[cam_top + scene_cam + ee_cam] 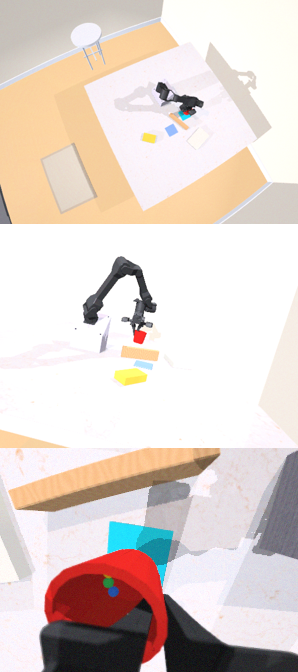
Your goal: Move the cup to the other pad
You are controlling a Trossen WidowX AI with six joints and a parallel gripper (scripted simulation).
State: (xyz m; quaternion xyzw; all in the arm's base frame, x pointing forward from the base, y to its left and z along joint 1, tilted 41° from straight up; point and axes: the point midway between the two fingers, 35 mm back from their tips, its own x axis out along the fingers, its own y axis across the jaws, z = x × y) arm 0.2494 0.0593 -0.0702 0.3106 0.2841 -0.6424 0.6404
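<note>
The cyan pad is 3 cm ahead of my gripper tip and 11 cm below it. From my gripper tip the other things lie so: light blue pad (10 cm ahead, 19 cm to the right, 11 cm below); red cup (3 cm ahead); tan wooden block (6 cm ahead, 10 cm to the right, 8 cm below).
</note>
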